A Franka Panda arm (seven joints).
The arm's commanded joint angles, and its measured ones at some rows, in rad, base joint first. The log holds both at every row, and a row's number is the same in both.
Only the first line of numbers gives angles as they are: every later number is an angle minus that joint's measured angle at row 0.
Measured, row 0:
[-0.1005, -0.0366, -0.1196, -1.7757, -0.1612, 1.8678, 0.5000]
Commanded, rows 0 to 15:
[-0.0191, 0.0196, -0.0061, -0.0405, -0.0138, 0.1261, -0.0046]
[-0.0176, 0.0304, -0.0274, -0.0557, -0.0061, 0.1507, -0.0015]
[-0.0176, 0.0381, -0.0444, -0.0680, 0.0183, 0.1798, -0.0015]
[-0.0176, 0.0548, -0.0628, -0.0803, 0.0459, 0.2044, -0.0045]
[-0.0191, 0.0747, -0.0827, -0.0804, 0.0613, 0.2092, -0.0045]
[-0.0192, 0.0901, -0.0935, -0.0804, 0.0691, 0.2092, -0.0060]
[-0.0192, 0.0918, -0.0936, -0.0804, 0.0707, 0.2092, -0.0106]
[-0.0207, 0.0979, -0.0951, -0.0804, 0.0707, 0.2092, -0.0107]
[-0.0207, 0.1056, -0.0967, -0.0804, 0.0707, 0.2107, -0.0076]
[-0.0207, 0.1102, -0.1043, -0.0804, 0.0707, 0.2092, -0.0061]
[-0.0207, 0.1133, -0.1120, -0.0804, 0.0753, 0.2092, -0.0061]
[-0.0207, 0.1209, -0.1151, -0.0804, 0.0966, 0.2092, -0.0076]
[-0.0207, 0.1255, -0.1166, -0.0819, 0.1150, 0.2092, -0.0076]
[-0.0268, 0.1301, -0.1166, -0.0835, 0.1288, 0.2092, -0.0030]
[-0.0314, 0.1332, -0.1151, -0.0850, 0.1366, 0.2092, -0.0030]
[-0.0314, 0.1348, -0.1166, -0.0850, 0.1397, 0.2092, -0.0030]
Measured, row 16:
[-0.0220, 0.1295, -0.1162, -0.0780, 0.1113, 0.1965, -0.0005]
